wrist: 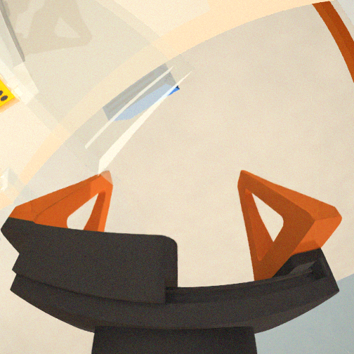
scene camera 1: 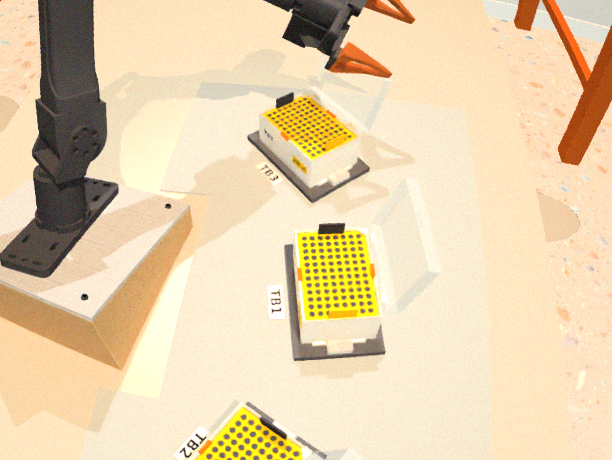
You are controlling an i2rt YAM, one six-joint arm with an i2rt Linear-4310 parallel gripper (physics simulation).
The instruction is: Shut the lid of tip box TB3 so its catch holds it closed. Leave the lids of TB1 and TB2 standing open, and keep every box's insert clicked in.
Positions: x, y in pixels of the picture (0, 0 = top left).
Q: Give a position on a clear lid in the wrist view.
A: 92, 80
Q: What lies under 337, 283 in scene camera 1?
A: A yellow insert.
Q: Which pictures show my gripper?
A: The wrist view and scene camera 1: all of them.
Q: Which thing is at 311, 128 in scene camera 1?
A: A yellow insert.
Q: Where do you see a pale mat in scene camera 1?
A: At 433, 386
